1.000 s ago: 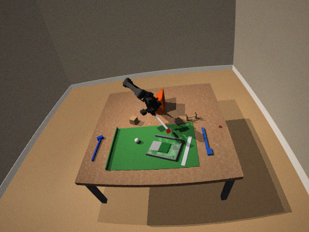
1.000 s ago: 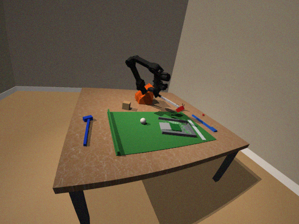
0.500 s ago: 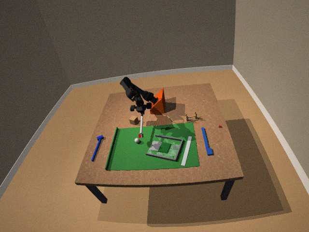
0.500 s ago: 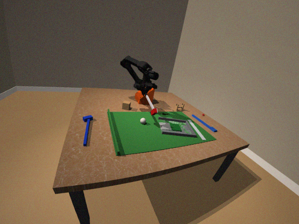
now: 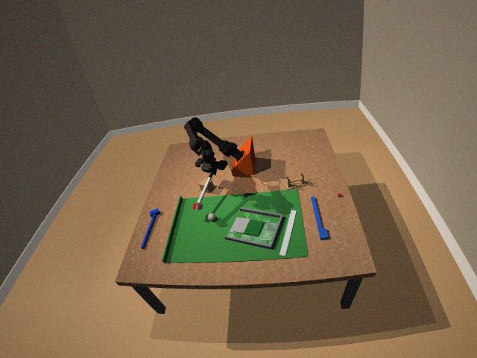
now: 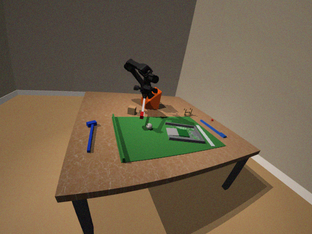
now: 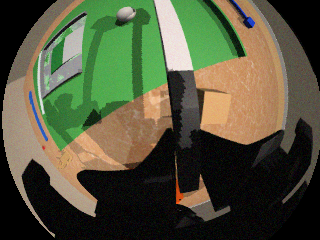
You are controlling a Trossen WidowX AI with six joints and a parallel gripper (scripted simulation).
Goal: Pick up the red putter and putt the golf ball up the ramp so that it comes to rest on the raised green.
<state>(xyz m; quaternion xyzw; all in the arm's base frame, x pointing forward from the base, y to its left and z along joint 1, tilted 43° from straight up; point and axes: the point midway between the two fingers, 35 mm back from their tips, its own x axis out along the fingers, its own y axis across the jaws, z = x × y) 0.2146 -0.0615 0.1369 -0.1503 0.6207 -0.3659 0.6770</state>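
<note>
My gripper tip is now 110 mm short of the red putter, 30 mm to the left of it and 10 mm above it. The rest, counted from my gripper tip: green rail (280 mm ahead, 240 mm to the right, 130 mm below); then golf ball (220 mm ahead, 10 mm to the right, 120 mm below); then wooden stand (20 mm behind, 470 mm to the left, 110 mm below).
</note>
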